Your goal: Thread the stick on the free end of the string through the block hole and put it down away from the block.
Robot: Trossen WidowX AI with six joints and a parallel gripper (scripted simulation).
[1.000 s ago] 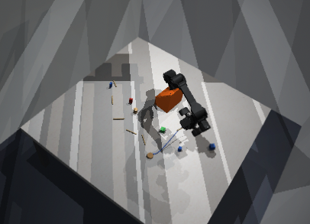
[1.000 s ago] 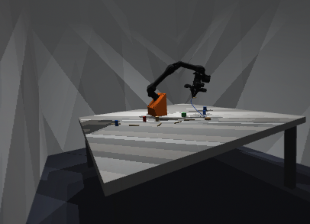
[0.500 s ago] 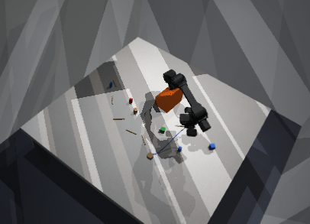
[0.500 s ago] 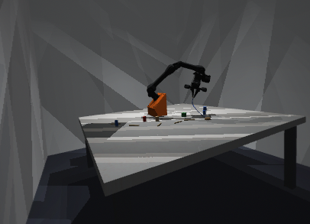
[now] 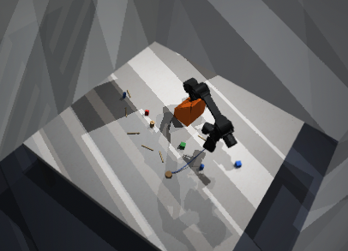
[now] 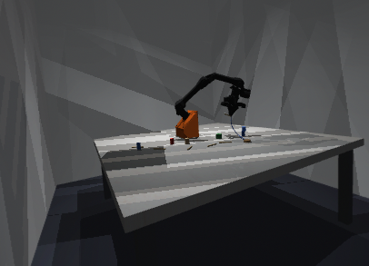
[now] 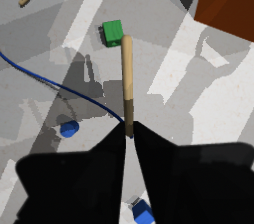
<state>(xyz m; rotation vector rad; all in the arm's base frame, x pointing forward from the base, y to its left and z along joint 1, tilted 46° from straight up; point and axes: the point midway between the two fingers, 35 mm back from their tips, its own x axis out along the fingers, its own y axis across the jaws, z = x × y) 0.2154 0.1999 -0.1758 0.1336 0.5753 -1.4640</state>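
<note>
The blue cylinder is 12 cm below my gripper tip, 8 cm ahead of it and 5 cm to the left of it. From my gripper tip the other things lie so: thin wooden stick 1 cm to the right, 1 cm above; then blue cube 19 cm to the left, 12 cm below, 9 cm behind; then green block 13 cm to the right, 12 cm below, 4 cm ahead.
</note>
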